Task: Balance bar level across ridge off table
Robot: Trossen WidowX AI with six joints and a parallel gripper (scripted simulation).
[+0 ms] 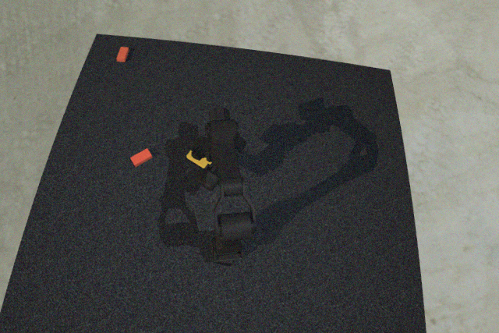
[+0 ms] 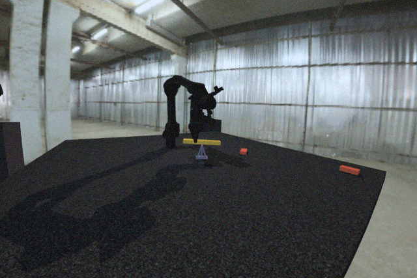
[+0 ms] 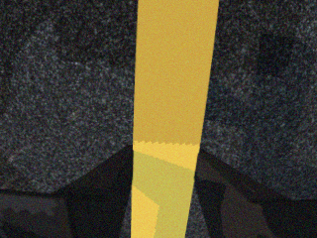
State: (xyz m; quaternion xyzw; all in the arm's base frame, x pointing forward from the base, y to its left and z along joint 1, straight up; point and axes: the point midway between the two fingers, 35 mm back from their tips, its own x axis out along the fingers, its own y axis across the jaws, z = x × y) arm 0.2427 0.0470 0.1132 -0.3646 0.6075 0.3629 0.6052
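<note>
Right now the yellow bar is 3 cm to the left of my gripper tip and 1 cm ahead of it.
</note>
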